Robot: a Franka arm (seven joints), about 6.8 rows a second.
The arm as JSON. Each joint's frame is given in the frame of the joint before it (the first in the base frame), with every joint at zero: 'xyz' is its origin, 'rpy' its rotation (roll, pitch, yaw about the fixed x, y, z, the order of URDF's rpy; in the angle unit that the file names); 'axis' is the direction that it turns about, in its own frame. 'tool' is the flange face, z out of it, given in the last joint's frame.
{
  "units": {
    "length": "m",
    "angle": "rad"
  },
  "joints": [
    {
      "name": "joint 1",
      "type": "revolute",
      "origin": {
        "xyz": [
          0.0,
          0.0,
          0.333
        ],
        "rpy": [
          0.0,
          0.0,
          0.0
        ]
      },
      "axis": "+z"
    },
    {
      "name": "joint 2",
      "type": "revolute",
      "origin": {
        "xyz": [
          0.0,
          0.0,
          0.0
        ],
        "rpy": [
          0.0,
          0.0,
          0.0
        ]
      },
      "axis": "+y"
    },
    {
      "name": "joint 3",
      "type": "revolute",
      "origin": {
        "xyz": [
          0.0,
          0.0,
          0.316
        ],
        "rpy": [
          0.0,
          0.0,
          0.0
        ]
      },
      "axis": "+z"
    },
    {
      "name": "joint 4",
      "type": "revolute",
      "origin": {
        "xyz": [
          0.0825,
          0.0,
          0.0
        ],
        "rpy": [
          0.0,
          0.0,
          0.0
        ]
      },
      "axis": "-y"
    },
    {
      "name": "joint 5",
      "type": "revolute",
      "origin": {
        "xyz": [
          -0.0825,
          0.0,
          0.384
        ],
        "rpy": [
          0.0,
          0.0,
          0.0
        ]
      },
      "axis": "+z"
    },
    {
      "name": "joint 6",
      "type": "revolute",
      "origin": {
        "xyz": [
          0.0,
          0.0,
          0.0
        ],
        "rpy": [
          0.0,
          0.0,
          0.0
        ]
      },
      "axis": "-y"
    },
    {
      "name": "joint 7",
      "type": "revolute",
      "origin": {
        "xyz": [
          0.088,
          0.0,
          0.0
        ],
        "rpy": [
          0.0,
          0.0,
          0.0
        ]
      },
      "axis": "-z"
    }
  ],
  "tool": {
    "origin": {
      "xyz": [
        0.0,
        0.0,
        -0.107
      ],
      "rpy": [
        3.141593,
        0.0,
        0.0
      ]
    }
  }
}
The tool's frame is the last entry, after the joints.
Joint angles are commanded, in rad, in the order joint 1, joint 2, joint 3, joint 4, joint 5, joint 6, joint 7. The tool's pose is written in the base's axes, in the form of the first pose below.
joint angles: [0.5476, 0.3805, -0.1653, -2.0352, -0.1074, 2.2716, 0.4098]
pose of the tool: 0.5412 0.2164 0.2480 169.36 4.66 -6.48
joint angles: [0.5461, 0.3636, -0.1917, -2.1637, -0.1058, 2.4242, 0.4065]
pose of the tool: 0.5214 0.1916 0.2210 170.70 3.42 -3.60
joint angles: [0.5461, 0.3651, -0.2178, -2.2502, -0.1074, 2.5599, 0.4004]
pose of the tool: 0.5088 0.1721 0.2009 171.77 2.69 0.10
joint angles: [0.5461, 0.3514, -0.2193, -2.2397, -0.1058, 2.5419, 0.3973]
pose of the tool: 0.5127 0.1728 0.2104 171.96 2.55 0.53
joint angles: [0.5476, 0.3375, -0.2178, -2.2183, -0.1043, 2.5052, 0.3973]
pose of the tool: 0.5176 0.1765 0.2224 171.99 2.43 0.39
